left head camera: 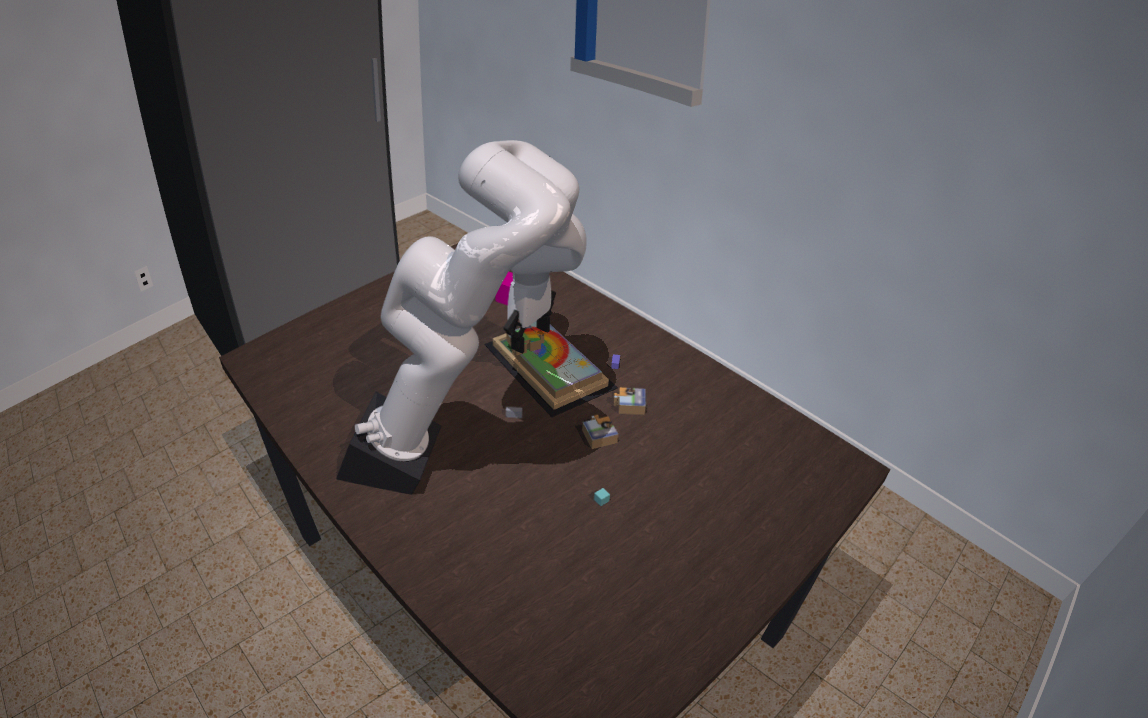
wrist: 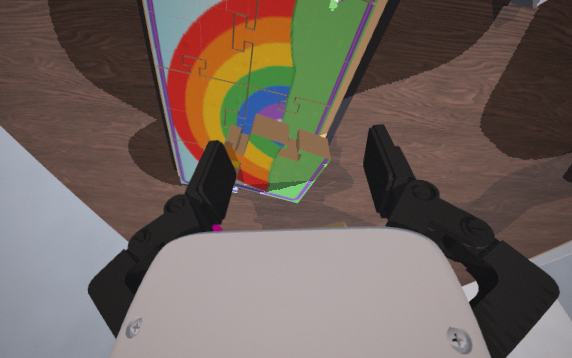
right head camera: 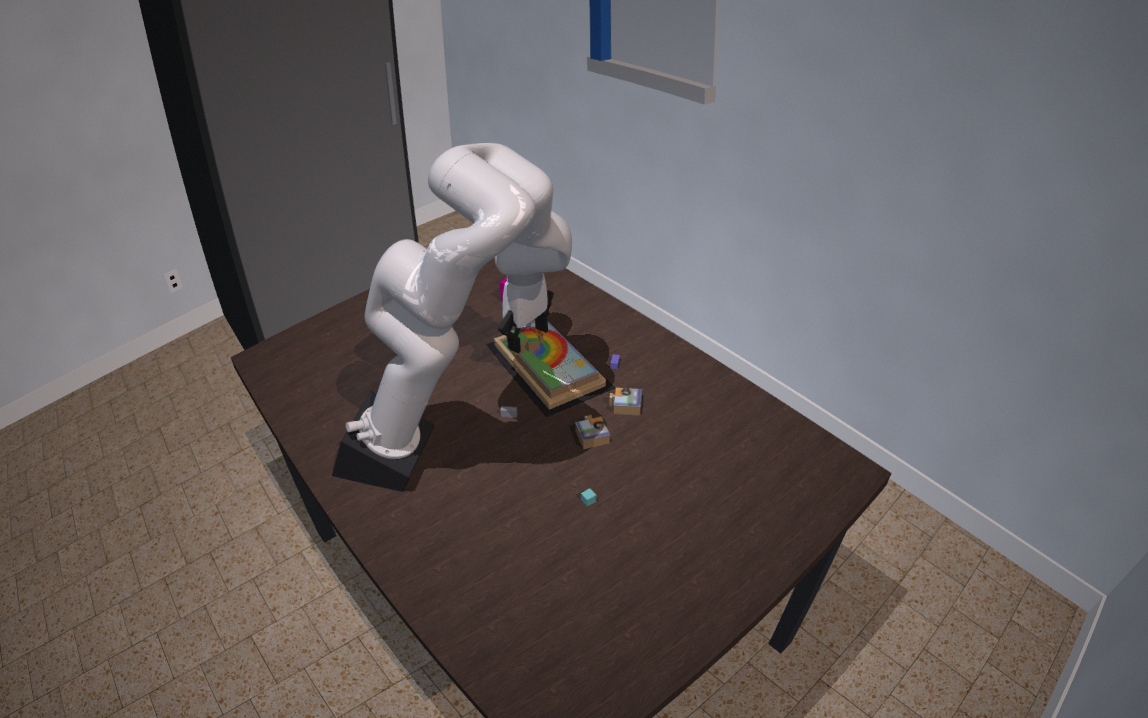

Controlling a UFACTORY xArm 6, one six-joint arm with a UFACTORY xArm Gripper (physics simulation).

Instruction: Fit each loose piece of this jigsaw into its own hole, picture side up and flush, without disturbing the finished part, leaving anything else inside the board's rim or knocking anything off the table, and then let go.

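Frame: origin at the arm's base, x ahead, y left, z up, level; millimetres.
Where they show: gripper, fingertip midpoint: [left head camera: 530,340] [wrist: 294,151] [right head camera: 528,340]; arm's base, origin of the base link: [left head camera: 397,433] [right head camera: 389,432].
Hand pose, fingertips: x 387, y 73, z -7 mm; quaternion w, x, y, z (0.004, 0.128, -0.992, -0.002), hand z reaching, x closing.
Each offset is from my fingertips to the centre of the thing. "pt": to the spot under its first point.
The jigsaw board [left head camera: 584,394] [right head camera: 577,395] [wrist: 361,50] has a rainbow picture and a wooden rim. In the wrist view, brown-walled steps {16 mm ahead, 34 mm left, 25 mm down} [wrist: 270,129] outline a recess at its near end, with picture colours inside. Two loose pieces lie picture side up beside the board: one {82 mm ahead, 230 mm right, 65 mm down} [left head camera: 631,399] [right head camera: 627,399] nearer the wall and one {29 mm back, 255 mm right, 65 mm down} [left head camera: 600,433] [right head camera: 592,433] nearer the arm's base. A tan edge {pt 98 mm back, 208 mm left, 72 mm down} [wrist: 336,225], perhaps of another piece, shows just above the gripper body in the wrist view. My gripper [left head camera: 530,334] [right head camera: 527,336] [wrist: 294,151] is open and empty, over the board's recessed end.
A magenta object {133 mm ahead, 247 mm left, 48 mm down} [left head camera: 504,288] [right head camera: 503,289] [wrist: 217,228] is partly hidden behind the gripper. A small purple block {154 mm ahead, 112 mm right, 69 mm down} [left head camera: 615,361] [right head camera: 614,361] lies beside the board, a grey block {126 mm back, 101 mm right, 68 mm down} [left head camera: 513,413] [right head camera: 507,412] towards the arm base, and a cyan cube {144 mm back, 387 mm right, 67 mm down} [left head camera: 601,496] [right head camera: 588,497] farther off.
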